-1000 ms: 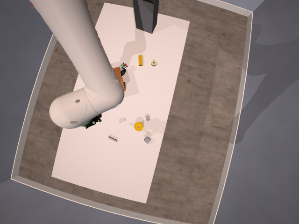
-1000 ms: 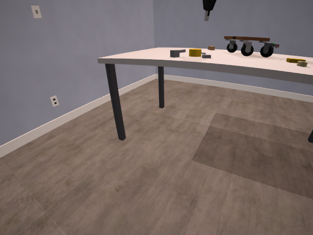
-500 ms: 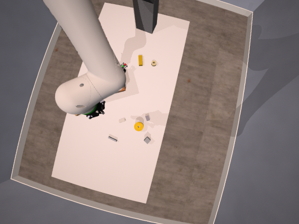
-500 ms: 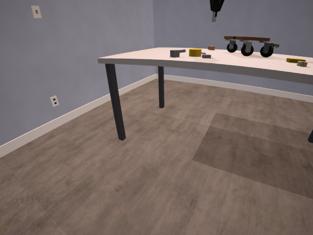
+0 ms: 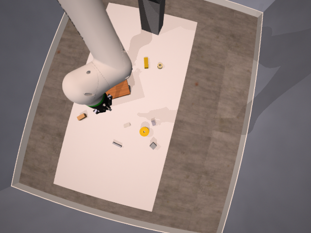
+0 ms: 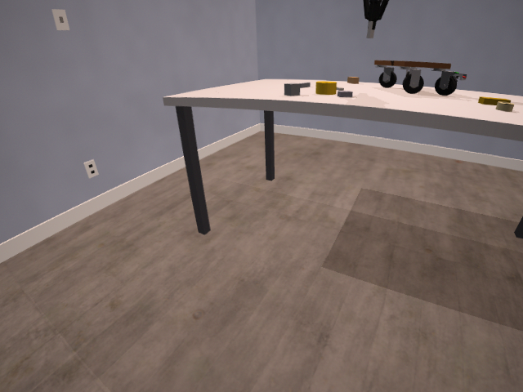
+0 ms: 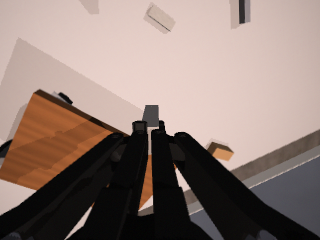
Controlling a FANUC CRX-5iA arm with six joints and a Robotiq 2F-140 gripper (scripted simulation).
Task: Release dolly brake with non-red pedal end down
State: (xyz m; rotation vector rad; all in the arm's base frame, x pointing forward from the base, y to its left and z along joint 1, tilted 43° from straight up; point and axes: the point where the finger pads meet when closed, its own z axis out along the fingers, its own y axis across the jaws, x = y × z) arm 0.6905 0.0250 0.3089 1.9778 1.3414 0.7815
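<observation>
Now: the brake pedal 36 cm behind my hand, 16 cm below it and 3 cm to the right of it. Round my hand: grey cube: 36 cm to the left, 22 cm below, 17 cm ahead; then grey bar: 27 cm ahead, 23 cm below, 7 cm to the left; then tan block: 30 cm to the right, 23 cm below, 15 cm ahead.
</observation>
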